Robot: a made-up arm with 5 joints.
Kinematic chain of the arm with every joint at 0, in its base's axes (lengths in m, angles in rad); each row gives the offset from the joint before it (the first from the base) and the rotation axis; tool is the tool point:
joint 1: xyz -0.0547 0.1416 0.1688 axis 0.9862 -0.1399 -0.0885
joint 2: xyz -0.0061 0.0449 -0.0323 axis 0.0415 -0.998 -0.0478
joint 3: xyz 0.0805 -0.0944 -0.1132 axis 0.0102 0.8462 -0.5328
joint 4: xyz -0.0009 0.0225 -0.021 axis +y
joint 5: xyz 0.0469 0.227 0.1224 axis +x
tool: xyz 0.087 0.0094 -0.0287
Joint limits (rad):
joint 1: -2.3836..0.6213
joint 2: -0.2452..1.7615
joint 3: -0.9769..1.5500
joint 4: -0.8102..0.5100
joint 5: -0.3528..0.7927
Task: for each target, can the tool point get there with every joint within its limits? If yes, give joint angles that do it. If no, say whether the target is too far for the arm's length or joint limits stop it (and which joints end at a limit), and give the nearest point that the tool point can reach.
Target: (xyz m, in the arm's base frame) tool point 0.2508 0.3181 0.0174
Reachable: yes | joints -1.6387 1.2241 1.1357 -0.0594 0.2217
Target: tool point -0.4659 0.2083 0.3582
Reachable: no: joint limits stop it (at a limit: joint 1, joint 2, joint 3, joint 4, joint 5) | nearest point -0.2017 0.3223 0.2093 | short by 0.324 m
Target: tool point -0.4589 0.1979 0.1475
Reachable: no: joint limits stop it (at a limit: joint 2, joint 3, joint 4, joint 5) | nearest point -0.2405 0.1651 0.0245 | short by 0.253 m
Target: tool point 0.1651 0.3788 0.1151
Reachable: yes | joints -0.7373 0.9619 0.1632 0.2930 0.4046
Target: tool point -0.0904 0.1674 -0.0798
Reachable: yes | joints -2.1447 1.4777 -0.1040 -0.1512 -0.0573
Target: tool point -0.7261 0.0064 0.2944
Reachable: no: too far | nearest point -0.2517 0.0146 0.1379 | short by 0.500 m
